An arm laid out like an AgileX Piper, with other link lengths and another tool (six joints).
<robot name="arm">
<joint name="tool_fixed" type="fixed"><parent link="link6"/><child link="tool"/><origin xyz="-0.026 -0.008 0.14" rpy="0 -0.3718 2.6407"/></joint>
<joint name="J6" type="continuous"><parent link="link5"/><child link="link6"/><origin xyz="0 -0.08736 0" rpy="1.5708 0 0"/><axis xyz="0 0 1"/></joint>
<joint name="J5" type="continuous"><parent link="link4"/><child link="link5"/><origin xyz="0 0 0" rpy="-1.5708 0 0"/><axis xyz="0 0 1"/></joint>
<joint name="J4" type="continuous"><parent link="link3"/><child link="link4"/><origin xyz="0.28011 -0.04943 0" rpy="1.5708 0 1.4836"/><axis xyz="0 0 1"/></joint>
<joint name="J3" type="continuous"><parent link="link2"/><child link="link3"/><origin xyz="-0.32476 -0.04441 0"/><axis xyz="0 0 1"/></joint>
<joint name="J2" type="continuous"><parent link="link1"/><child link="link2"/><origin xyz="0 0 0" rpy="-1.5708 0 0"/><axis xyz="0 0 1"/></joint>
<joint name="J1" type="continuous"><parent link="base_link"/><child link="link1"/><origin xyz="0 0 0.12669"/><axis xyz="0 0 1"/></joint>
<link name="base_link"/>
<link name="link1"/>
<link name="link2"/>
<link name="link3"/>
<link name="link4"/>
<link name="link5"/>
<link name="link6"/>
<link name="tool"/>
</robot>
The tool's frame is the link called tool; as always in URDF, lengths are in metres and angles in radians. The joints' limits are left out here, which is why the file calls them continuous.
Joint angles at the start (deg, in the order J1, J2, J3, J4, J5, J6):
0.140 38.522 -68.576 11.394 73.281 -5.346
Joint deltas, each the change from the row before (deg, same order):
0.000 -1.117 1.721 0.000 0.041 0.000
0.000 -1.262 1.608 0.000 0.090 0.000
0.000 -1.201 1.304 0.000 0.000 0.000
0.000 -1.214 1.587 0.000 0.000 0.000
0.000 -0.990 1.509 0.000 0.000 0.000
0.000 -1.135 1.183 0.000 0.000 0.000
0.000 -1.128 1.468 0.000 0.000 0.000
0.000 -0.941 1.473 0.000 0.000 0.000
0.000 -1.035 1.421 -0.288 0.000 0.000
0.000 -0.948 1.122 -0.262 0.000 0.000
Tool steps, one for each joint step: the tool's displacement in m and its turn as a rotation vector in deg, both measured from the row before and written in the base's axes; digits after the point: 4 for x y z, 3 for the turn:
-0.0040 0.0000 -0.0089 -0.006 0.644 0.007
-0.0049 0.0000 -0.0079 -0.011 0.434 0.015
-0.0046 0.0000 -0.0057 0.000 0.103 0.000
-0.0043 0.0000 -0.0078 -0.001 0.373 0.000
-0.0032 0.0000 -0.0080 -0.001 0.519 0.000
-0.0041 0.0000 -0.0053 0.000 0.048 0.000
-0.0038 0.0000 -0.0075 -0.001 0.340 0.000
-0.0029 0.0000 -0.0081 -0.001 0.532 0.000
-0.0032 -0.0010 -0.0077 -0.245 0.385 -0.153
-0.0030 -0.0010 -0.0058 -0.223 0.173 -0.138

